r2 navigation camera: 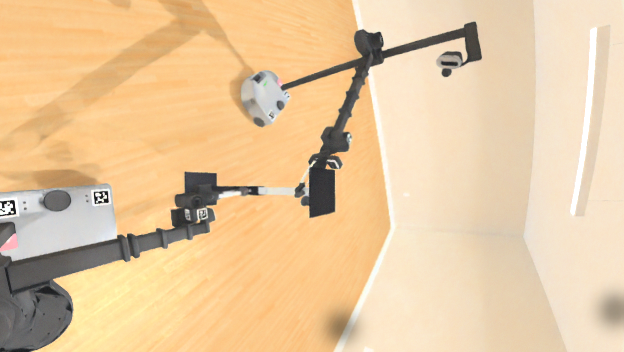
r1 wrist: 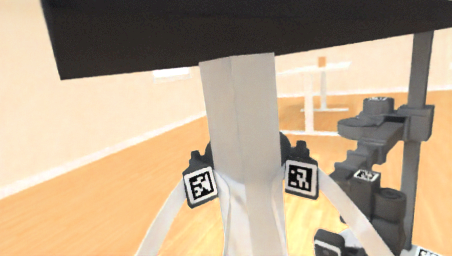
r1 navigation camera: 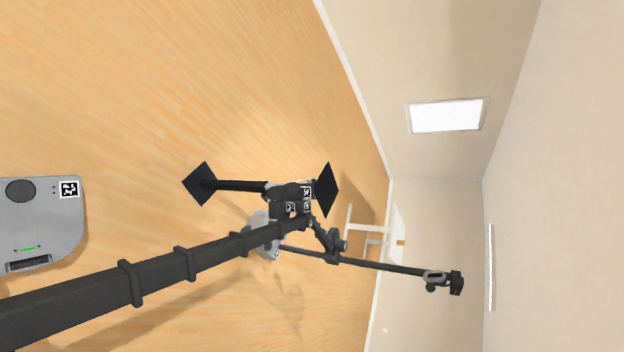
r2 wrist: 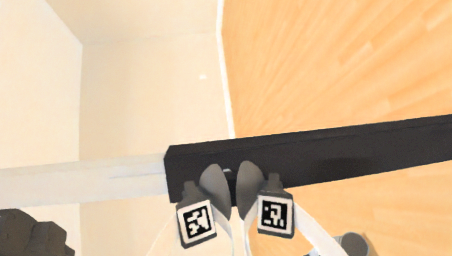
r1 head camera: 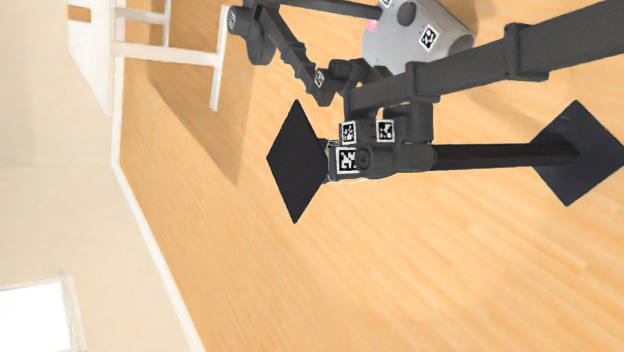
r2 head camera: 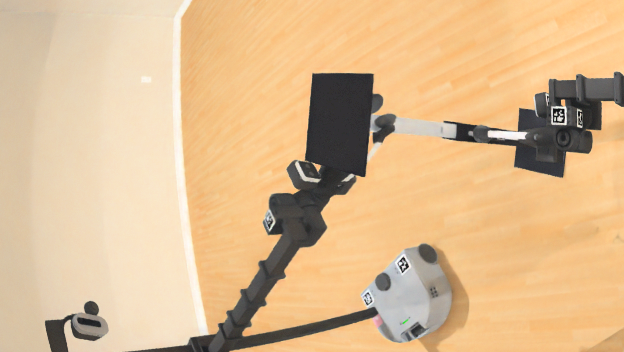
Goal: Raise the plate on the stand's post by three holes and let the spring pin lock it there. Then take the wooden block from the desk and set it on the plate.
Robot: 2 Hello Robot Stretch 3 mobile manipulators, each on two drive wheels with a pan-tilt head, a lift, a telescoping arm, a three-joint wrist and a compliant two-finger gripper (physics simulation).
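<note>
The black plate [r1 head camera: 296,160] [r1 navigation camera: 327,190] [r1 wrist: 225,35] [r2 head camera: 340,120] [r2 navigation camera: 322,192] tops the stand's light inner post [r1 wrist: 245,110] [r2 head camera: 420,126] [r2 navigation camera: 280,191] [r2 wrist: 135,172]. The post comes out of the black sleeve [r1 head camera: 480,156] [r2 wrist: 320,155]. The r1 gripper [r1 wrist: 246,155] is shut on the inner post just below the plate. The r2 gripper [r2 wrist: 232,186] is shut on the spring pin's dark knob [r2 wrist: 233,197] near the sleeve's end; the fingers mostly hide the knob. Whether the pin sits in a hole is hidden. The wooden block [r1 head camera: 79,13] [r1 navigation camera: 400,243] [r1 wrist: 321,61] stands on the white desk [r1 head camera: 92,55] [r1 wrist: 340,66].
The stand's black base [r1 head camera: 567,185] [r2 head camera: 530,162] rests on the wood floor. The r2 robot's grey base [r1 head camera: 400,45] is beside the stand, and its arm reaches toward the sleeve. The r1 robot's grey base [r2 head camera: 415,295] and arm [r2 head camera: 265,275] are on the other side. Walls stand behind.
</note>
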